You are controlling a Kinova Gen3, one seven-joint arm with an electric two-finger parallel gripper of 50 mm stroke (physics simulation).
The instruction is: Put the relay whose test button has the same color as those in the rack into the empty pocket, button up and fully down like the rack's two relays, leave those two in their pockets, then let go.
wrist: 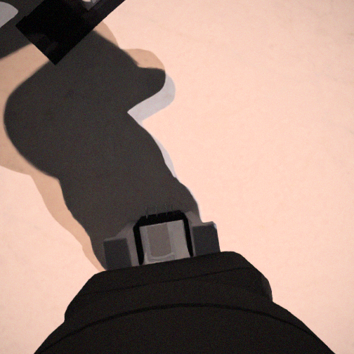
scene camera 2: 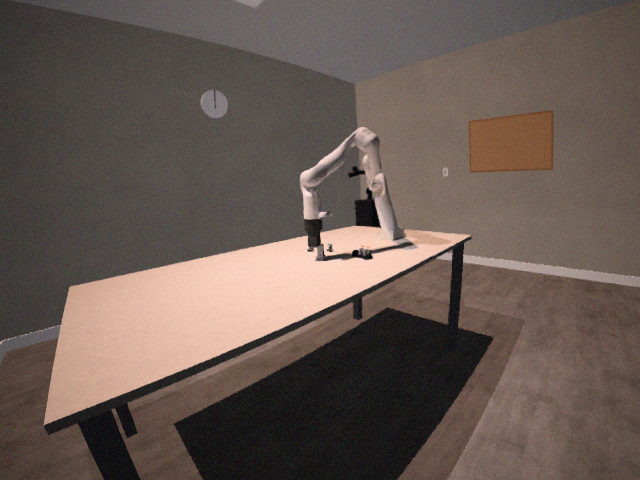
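Seen in the pictures: gripper, fingertip midpoint: (scene camera 2: 321, 259); arm's base, link origin: (scene camera 2: 389, 229).
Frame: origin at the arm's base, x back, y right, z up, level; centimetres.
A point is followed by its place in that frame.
My gripper (scene camera 2: 313, 249) {y -5.5, x -56.2, z -4.6 cm} (wrist: 163, 231) is shut on a relay (wrist: 162, 243), low over the table. The relay has a clear-grey body with a black base, and thin pins point toward the top of the wrist view. Its test button cannot be made out. The black rack (scene camera 2: 355, 253) {y -13.7, x -43.3, z -3.3 cm} (wrist: 55, 42) is right of the gripper in the scene view and at the top left of the wrist view. Pale relays (scene camera 2: 364, 249) {y -20.2, x -44.5, z -0.4 cm} with small orange spots stand in it; its empty pocket cannot be made out. Two more small pale objects, one taller (scene camera 2: 320, 252) and one smaller (scene camera 2: 329, 247) {y 2.0, x -44.7, z -2.4 cm}, stand near the gripper.
The pale table (scene camera 2: 206, 299) {y -15.0, x -109.2, z -4.7 cm} carries the arm's base (scene camera 2: 391, 233) {y -5.3, x -5.6, z -0.8 cm} at its far right end. The arm's dark shadow lies across the table between the gripper and the rack in the wrist view. A black cabinet (scene camera 2: 366, 212) stands behind the table.
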